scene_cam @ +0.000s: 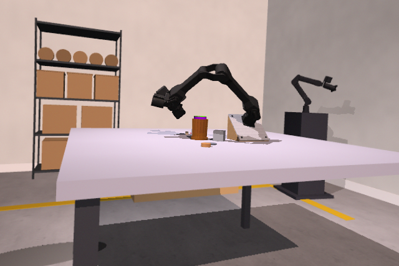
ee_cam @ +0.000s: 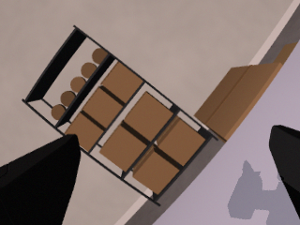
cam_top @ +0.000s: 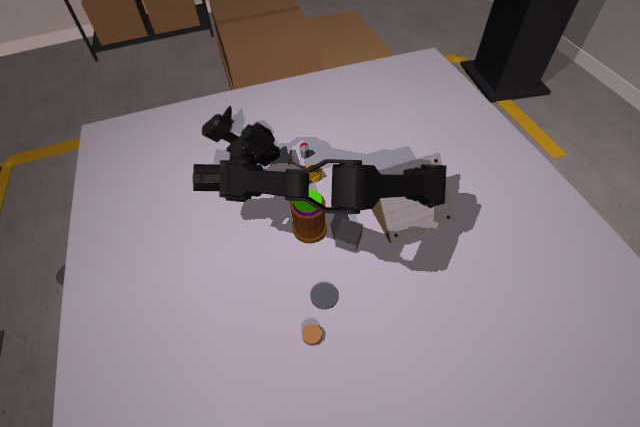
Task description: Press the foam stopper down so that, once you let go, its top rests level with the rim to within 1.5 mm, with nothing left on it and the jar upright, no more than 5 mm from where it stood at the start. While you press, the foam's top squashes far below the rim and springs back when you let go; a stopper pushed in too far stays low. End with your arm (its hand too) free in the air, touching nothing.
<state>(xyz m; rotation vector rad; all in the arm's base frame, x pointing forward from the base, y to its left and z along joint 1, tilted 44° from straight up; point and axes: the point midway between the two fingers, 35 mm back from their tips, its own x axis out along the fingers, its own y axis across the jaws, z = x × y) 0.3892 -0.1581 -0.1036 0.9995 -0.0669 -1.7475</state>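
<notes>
Right now my hand is 120 mm past the bright green foam stopper, 200 mm to the right of it and 80 mm above it. Round my hand: orange disc: 80 mm behind, 450 mm to the left, 180 mm below; then grey cube: 200 mm behind, 250 mm to the left, 160 mm below; then dark grey disc: 120 mm behind, 380 mm to the left, 180 mm below.
</notes>
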